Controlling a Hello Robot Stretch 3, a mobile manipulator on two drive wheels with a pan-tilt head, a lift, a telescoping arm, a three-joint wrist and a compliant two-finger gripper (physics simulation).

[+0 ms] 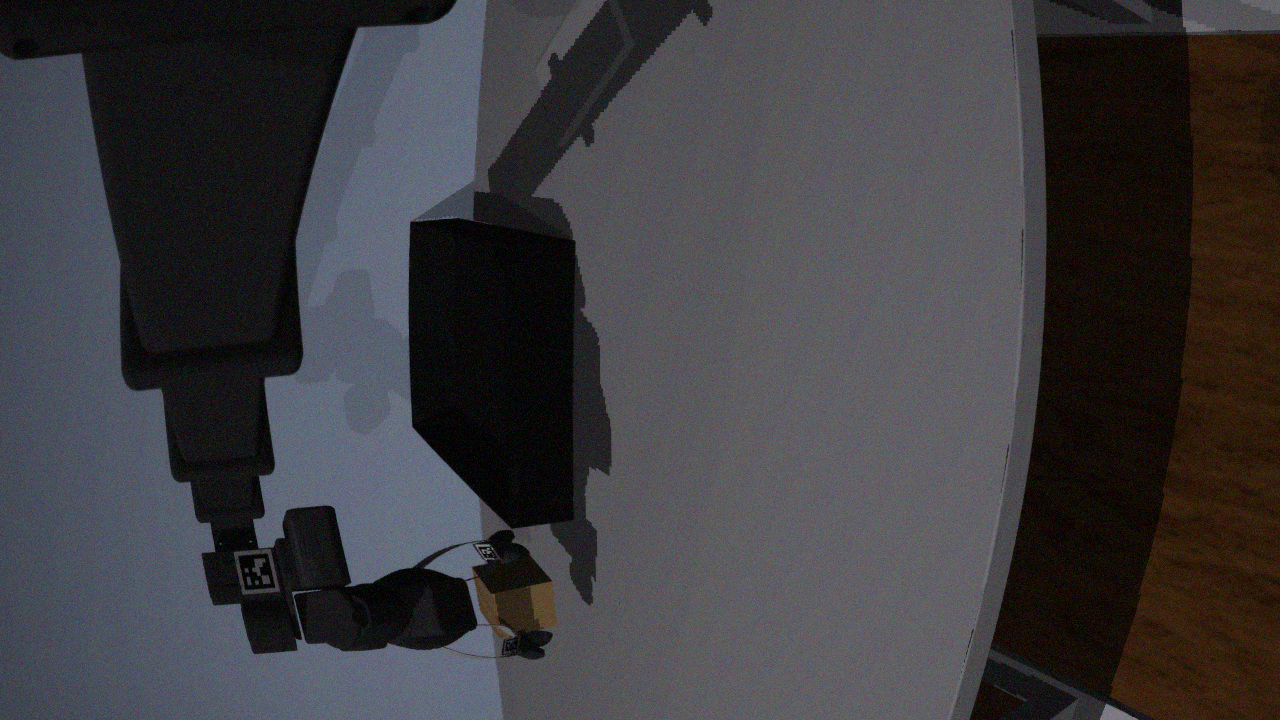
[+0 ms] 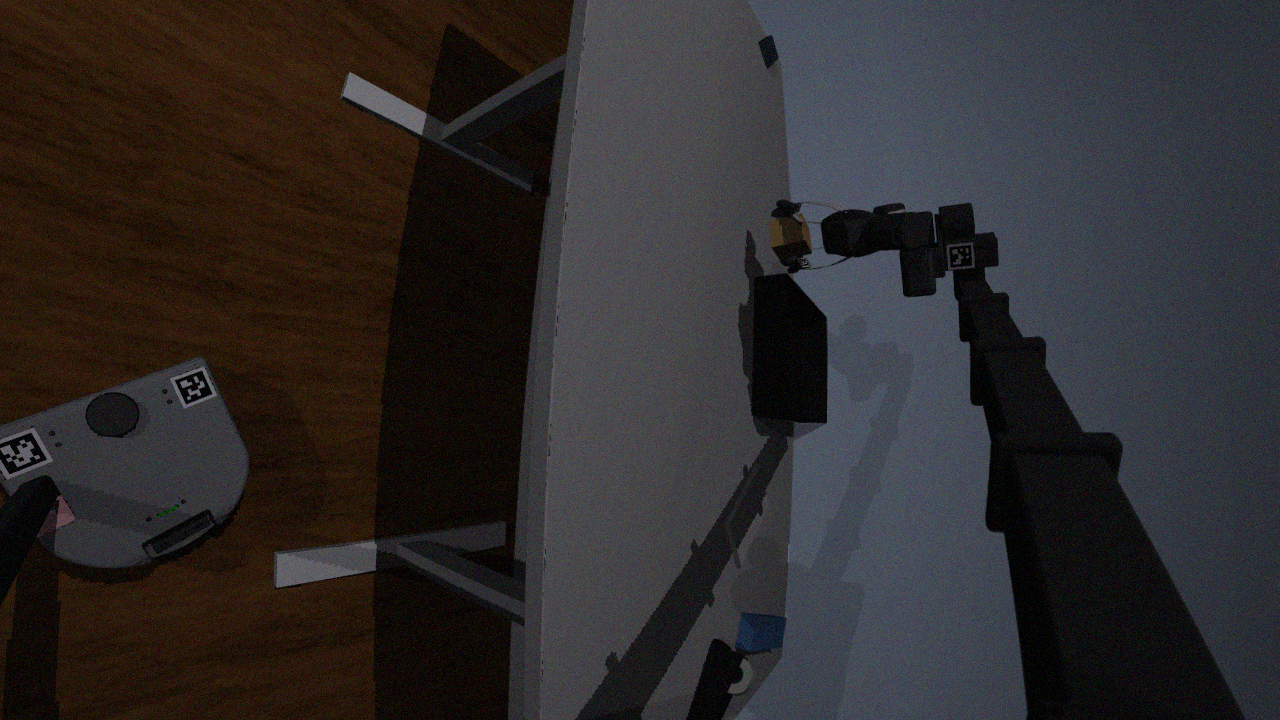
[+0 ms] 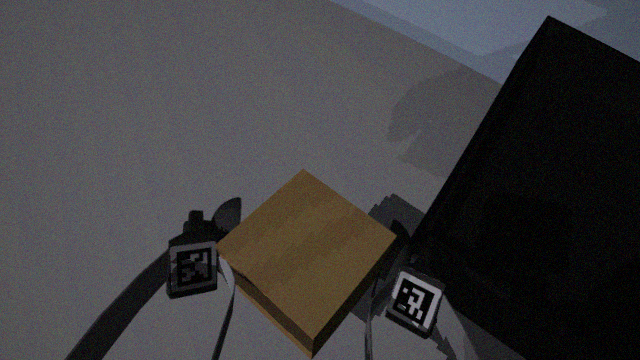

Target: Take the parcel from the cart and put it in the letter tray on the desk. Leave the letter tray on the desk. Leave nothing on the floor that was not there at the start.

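Frame: origin at the robot's base, x left, y back, z up, level; metres.
Seen in the pictures: gripper, fingertip midpoint: [image 1: 529,595] [image 2: 780,236] [image 3: 309,235]; robot's base at its link origin: [image 2: 115,412].
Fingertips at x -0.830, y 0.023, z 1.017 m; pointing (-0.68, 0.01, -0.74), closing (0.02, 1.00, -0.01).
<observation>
Offsets run from my fingertips to a thing's middle. Level surfaces: height alone.
The parcel, a light-brown square box {dz +0.024, dx +0.026, dy +0.001 m} [image 1: 514,601] [image 2: 789,234] [image 3: 307,255], is held between the two fingertips of my gripper [image 1: 524,592] [image 2: 791,236] [image 3: 309,235], which is shut on it. The letter tray, a black open box {dz -0.035, dx -0.093, dy +0.260 m} [image 1: 492,358] [image 2: 789,358] [image 3: 540,175], stands on the grey desk {dz -0.066 m} [image 1: 805,358] [image 2: 662,223] [image 3: 125,100] near its wall-side edge. The parcel is off one end of the tray, beside it and not over it, above the desk top. Its exact height is hard to tell. The tray's inside is too dark to make out. The cart does not show.
A blue block {dz -0.051, dx +0.244, dy +0.686 m} [image 2: 760,632] and a dark object with a pale ring {dz -0.032, dx +0.448, dy +0.598 m} [image 2: 739,677] are at one end of the desk, a small dark block {dz -0.057, dx -0.436, dy -0.431 m} [image 2: 768,51] at the other. The arm [image 1: 210,205] [image 2: 1074,501] runs along the wall side. My base [image 2: 134,483] is on the wooden floor near the desk legs.
</observation>
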